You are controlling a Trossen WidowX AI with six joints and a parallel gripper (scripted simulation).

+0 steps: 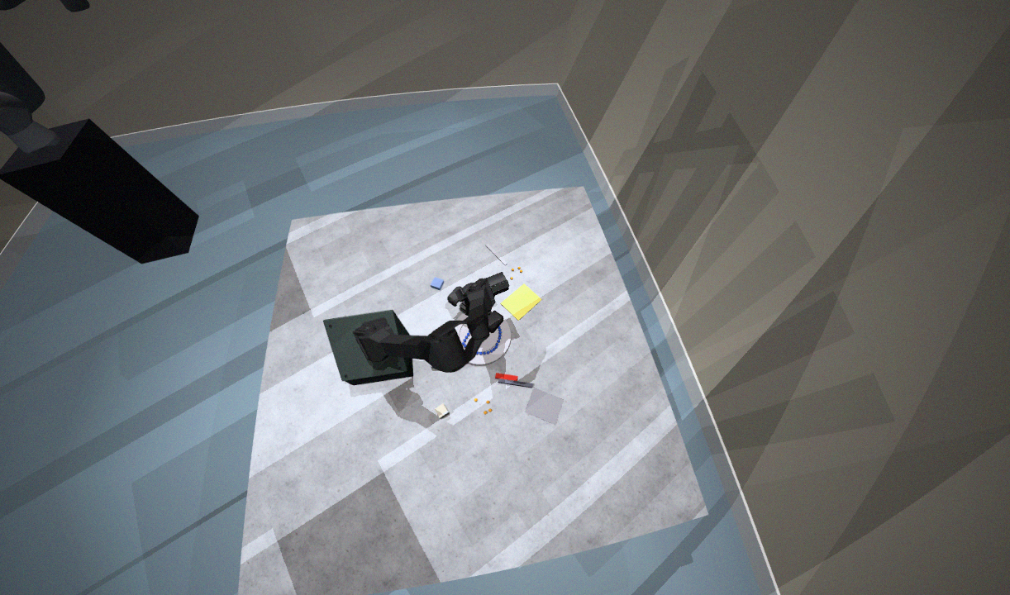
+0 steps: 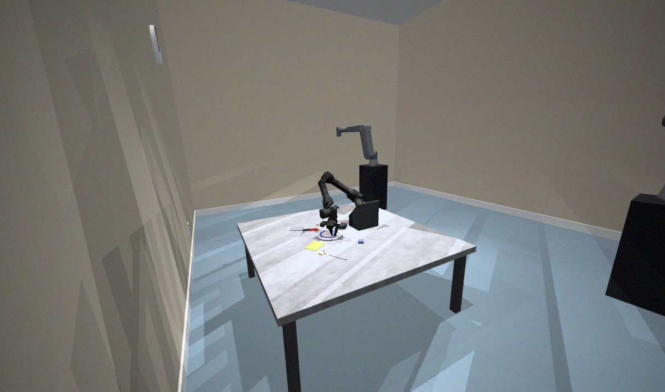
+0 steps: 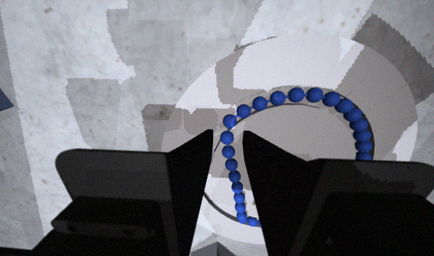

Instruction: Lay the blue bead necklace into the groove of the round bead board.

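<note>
Now: the round white bead board 6 cm to the right of my gripper tip and 1 cm below it. Round my gripper tip: blue block 11 cm behind, 17 cm to the left, 1 cm below; then yellow sheet 17 cm ahead, 3 cm to the left, 1 cm below; then grey tool 6 cm ahead, 23 cm to the right, 1 cm below.
</note>
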